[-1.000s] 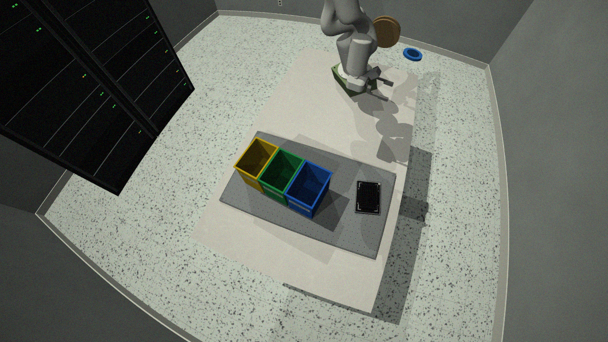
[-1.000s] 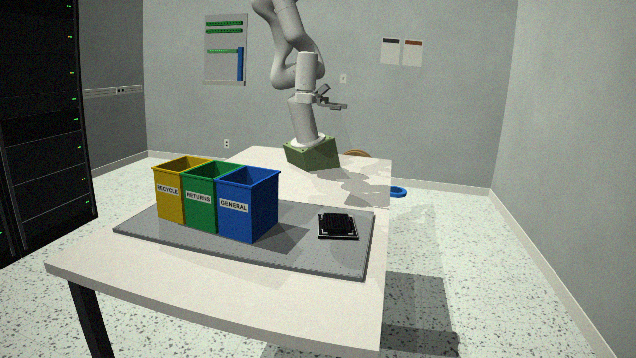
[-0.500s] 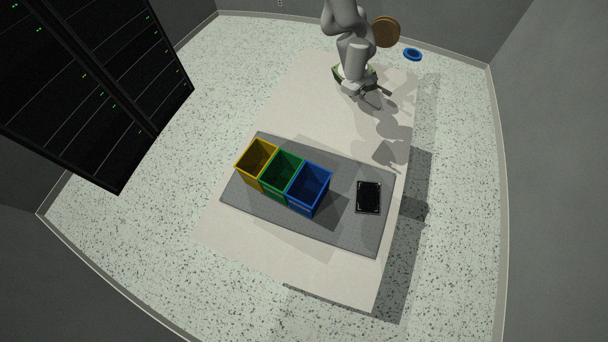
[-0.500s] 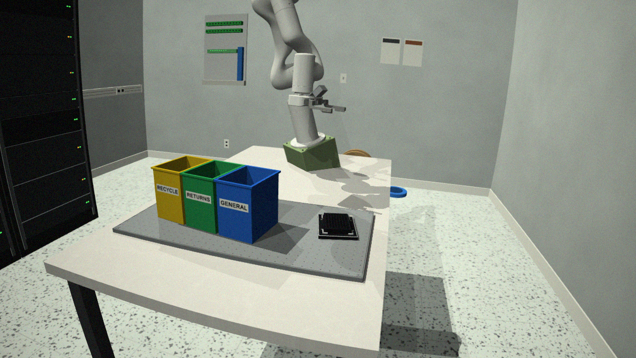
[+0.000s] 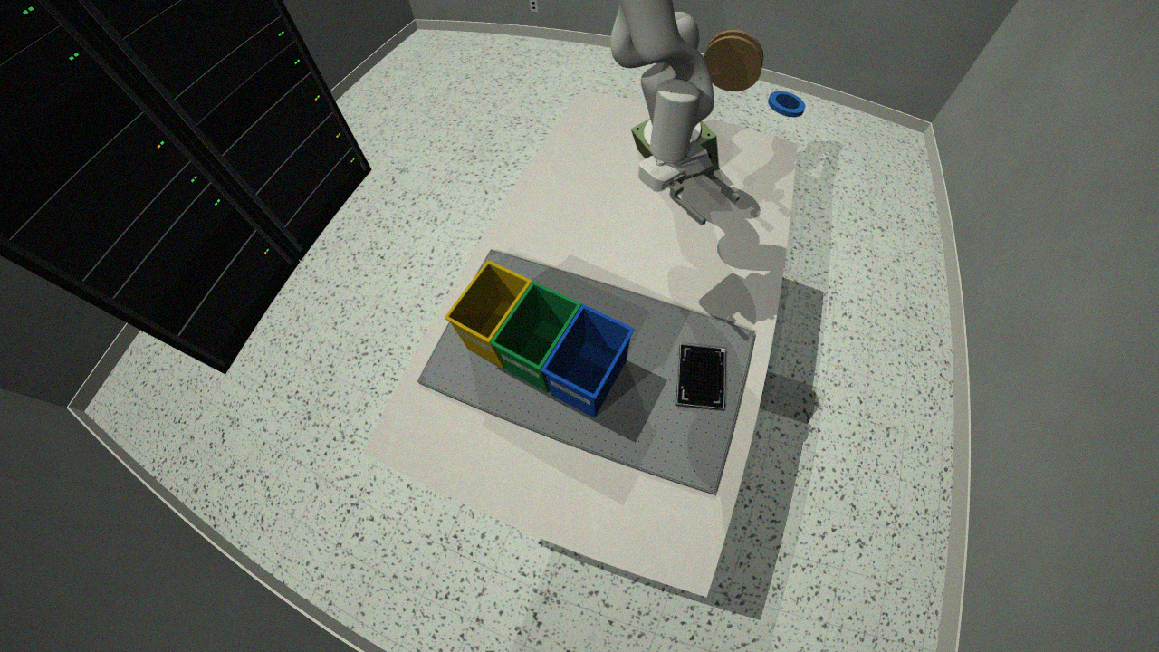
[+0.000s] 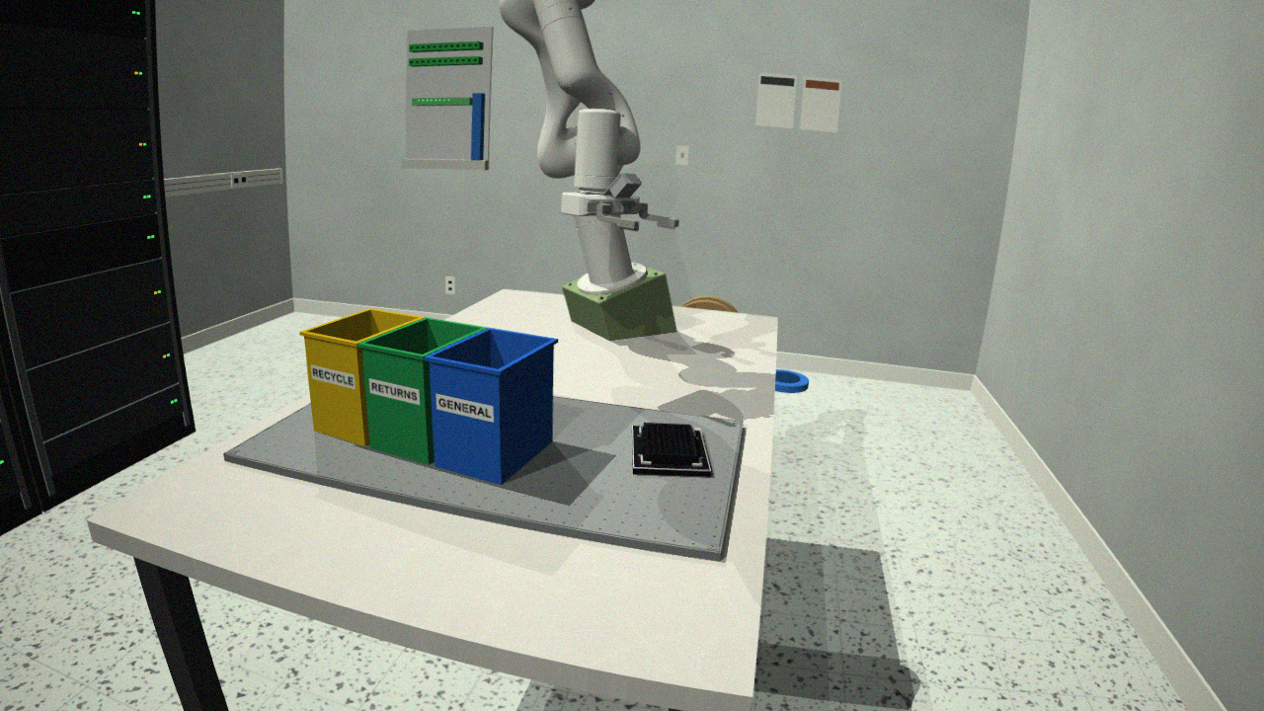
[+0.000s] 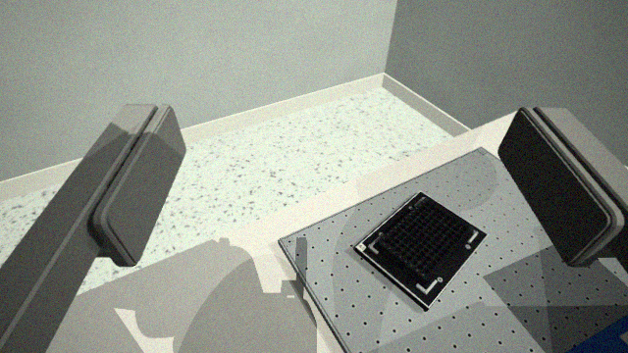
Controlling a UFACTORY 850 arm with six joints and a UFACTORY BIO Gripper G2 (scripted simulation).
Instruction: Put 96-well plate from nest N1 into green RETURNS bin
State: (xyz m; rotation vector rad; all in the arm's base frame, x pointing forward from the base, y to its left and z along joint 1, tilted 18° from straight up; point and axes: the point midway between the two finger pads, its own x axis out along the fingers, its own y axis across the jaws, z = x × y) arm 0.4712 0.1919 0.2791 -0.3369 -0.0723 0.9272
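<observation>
The black 96-well plate is 25 cm ahead of my hand, 7 cm to the left of it and 32 cm below it. The rest, counted from my hand: black plate nest N1 (25 cm ahead, 7 cm to the left, 34 cm below); then blue general bin (32 cm ahead, 21 cm to the right, 25 cm below); then green returns bin (28 cm ahead, 33 cm to the right, 25 cm below).
</observation>
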